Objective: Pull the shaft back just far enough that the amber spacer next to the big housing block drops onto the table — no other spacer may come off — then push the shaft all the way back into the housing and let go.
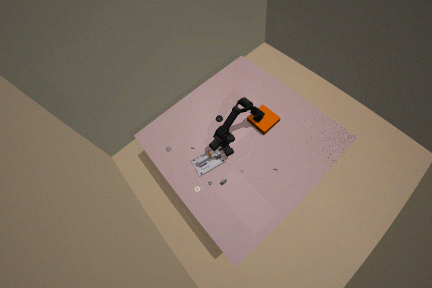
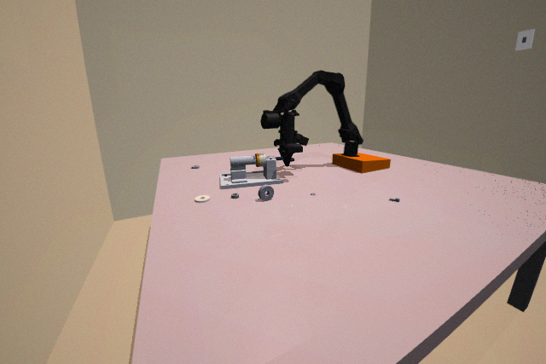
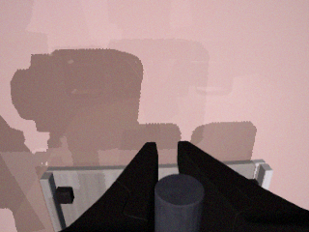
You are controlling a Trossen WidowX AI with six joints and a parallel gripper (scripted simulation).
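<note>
My gripper tip is now 12 cm short of the amber spacer, 3 cm to the left of it and 3 cm below it. Round my gripper tip: nut: 26 cm ahead, 9 cm to the left, 4 cm below; cream washer: 36 cm ahead, 6 cm to the left, 4 cm below.
</note>
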